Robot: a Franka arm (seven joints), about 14 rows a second.
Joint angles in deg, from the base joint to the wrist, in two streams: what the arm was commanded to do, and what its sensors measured. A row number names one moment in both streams.
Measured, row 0:
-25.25 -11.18 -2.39 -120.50 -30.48 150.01 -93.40
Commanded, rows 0 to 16:
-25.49 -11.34 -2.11 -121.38 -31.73 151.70 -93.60
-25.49 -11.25 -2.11 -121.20 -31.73 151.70 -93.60
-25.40 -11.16 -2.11 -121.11 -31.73 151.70 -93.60
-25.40 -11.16 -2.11 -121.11 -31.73 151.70 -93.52
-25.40 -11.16 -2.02 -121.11 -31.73 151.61 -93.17
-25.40 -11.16 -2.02 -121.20 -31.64 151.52 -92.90
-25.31 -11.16 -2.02 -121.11 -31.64 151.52 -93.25
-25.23 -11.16 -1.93 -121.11 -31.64 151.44 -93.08
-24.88 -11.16 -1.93 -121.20 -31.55 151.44 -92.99
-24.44 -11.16 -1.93 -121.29 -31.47 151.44 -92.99
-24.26 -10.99 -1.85 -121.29 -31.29 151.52 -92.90
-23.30 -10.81 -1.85 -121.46 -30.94 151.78 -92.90
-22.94 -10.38 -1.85 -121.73 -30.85 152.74 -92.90
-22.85 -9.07 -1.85 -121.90 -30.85 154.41 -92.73
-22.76 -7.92 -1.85 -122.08 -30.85 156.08 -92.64
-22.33 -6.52 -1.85 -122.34 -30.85 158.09 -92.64
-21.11 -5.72 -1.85 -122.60 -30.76 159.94 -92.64
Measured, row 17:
-22.74 -7.79 -1.46 -121.76 -30.49 155.58 -93.28
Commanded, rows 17 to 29:
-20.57 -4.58 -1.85 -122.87 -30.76 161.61 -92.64
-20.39 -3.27 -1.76 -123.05 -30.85 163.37 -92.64
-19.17 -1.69 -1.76 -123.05 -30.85 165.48 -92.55
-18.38 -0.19 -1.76 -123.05 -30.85 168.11 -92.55
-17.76 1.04 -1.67 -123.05 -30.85 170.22 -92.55
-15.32 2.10 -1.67 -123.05 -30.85 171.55 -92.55
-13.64 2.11 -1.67 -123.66 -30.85 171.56 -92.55
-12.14 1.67 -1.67 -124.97 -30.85 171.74 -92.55
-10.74 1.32 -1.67 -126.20 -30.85 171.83 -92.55
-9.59 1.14 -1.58 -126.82 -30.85 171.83 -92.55
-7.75 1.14 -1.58 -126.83 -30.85 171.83 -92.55
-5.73 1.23 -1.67 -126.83 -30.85 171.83 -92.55
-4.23 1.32 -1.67 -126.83 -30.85 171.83 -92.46
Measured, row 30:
-7.16 2.68 -1.01 -125.13 -30.49 170.92 -93.07
